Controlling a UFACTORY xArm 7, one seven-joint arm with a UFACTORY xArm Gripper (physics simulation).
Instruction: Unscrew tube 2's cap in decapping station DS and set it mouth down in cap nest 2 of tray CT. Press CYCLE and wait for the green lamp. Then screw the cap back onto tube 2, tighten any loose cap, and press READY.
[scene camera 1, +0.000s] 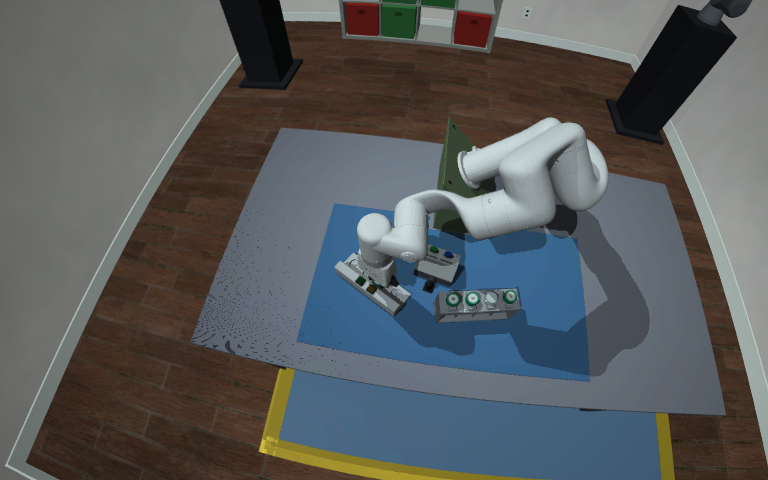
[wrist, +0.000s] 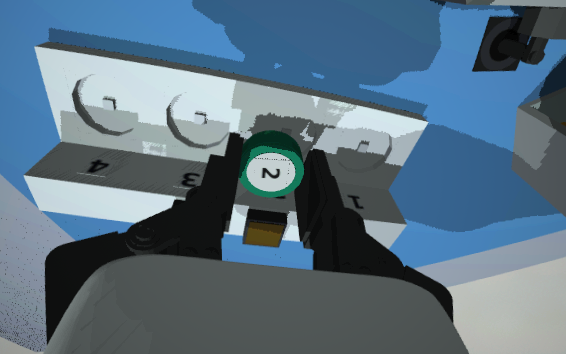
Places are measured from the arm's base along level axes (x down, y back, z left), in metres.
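Pixels of known places: gripper, fingertip midpoint: (scene camera 1: 378, 280) (wrist: 271, 163); arm's base at its link origin: (scene camera 1: 468, 170).
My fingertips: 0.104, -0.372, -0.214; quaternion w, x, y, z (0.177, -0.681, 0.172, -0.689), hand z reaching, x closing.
Ahead of a thing's pixels: the offset from my fingertips to its top centre, as dx, dy, dz. "spot": to the spot under its first point.
My gripper (wrist: 271, 163) is shut on the green cap @(-0.007, -0.001, +0.000) (wrist: 270, 172) with a white top marked 2. It holds the cap over nest 2 of the white cap tray CT @(-0.018, +0.000, -0.019) (scene camera 1: 351, 277) (wrist: 145, 110); whether the cap touches the nest cannot be told. The cap's label faces the wrist camera. Nests 1, 3 and 4 show no cap. The grey station DS @(-0.067, -0.032, +0.281) (scene camera 1: 474, 314) holds several tubes; three have green caps, and the uncapped tube @(-0.084, -0.027, +0.307) (scene camera 1: 491, 299) is third from the left. In the scene view the arm hides much of the tray and fingers.
A grey box @(-0.048, +0.086, +0.160) (scene camera 1: 438, 268) with a green button @(-0.039, +0.112, +0.142) (scene camera 1: 434, 249) and a blue button @(-0.039, +0.103, +0.186) (scene camera 1: 448, 254) stands between the tray and the arm's base. A small black fixture @(spot: +0.011, +0.016, +0.146) (scene camera 1: 429, 285) (wrist: 500, 45) is in front of it. An amber square @(spot: -0.018, -0.033, -0.013) (wrist: 265, 233) is on the tray's front.
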